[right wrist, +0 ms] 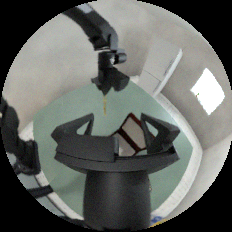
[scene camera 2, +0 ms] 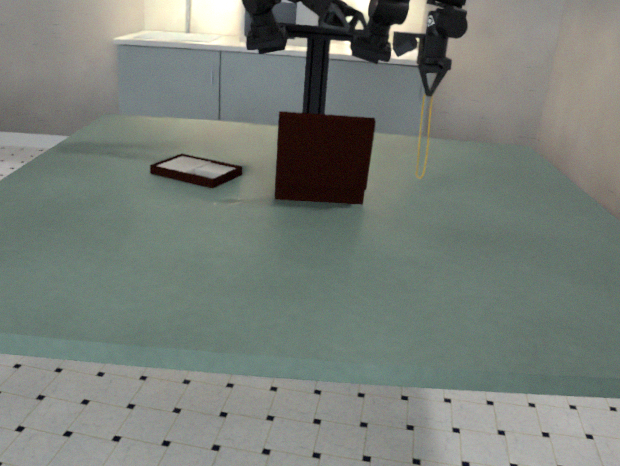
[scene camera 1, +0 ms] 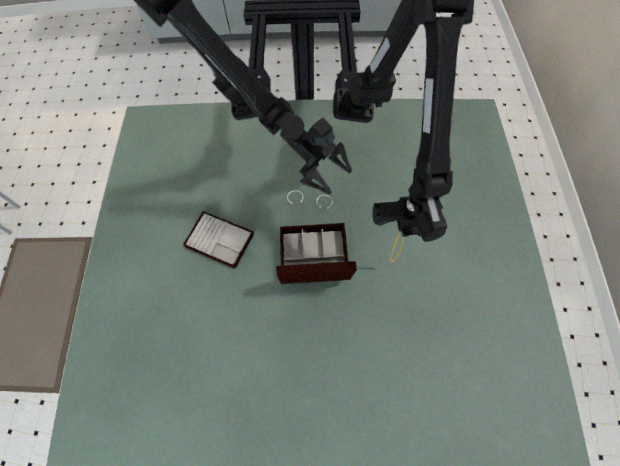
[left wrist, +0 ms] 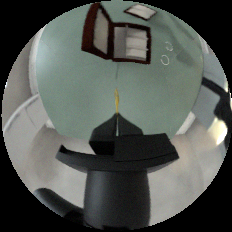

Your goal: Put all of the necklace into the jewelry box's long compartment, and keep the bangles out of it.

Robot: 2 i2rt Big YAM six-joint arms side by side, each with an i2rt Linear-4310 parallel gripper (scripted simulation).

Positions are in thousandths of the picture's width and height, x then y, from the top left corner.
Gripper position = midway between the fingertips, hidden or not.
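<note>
The jewelry box appears in scene camera 2 (scene camera 2: 519, 340), scene camera 1 (scene camera 1: 499, 544) and the right wrist view (right wrist: 550, 575). A shallow tray is visible at (scene camera 1: 341, 508) and (scene camera 2: 294, 349). The left gripper is visible at (scene camera 2: 691, 207) and at (left wrist: 506, 498); the right gripper, at (scene camera 1: 549, 394).
</note>
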